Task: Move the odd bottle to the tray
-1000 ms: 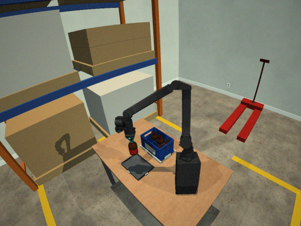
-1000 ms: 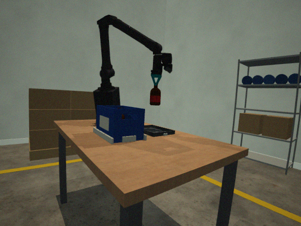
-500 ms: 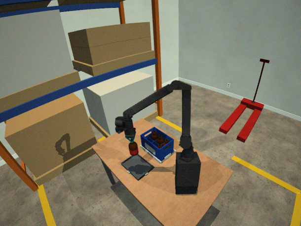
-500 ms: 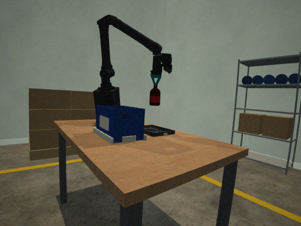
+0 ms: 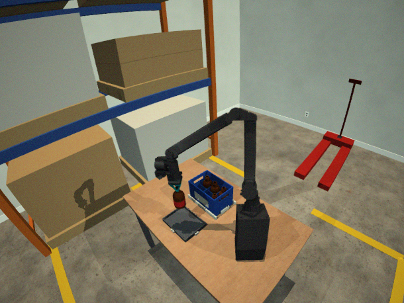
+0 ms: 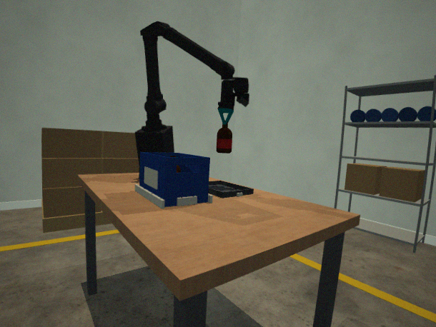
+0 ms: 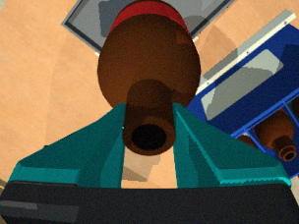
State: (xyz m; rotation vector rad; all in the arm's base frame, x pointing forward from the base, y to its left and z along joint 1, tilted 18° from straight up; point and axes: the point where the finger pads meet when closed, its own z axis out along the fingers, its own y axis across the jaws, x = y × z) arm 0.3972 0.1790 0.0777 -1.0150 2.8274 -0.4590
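Now: hand 6 cm above the bottle. From my hand the other things lie so: crate 28 cm to the right, 25 cm below, 1 cm behind; then dark tray 32 cm below.
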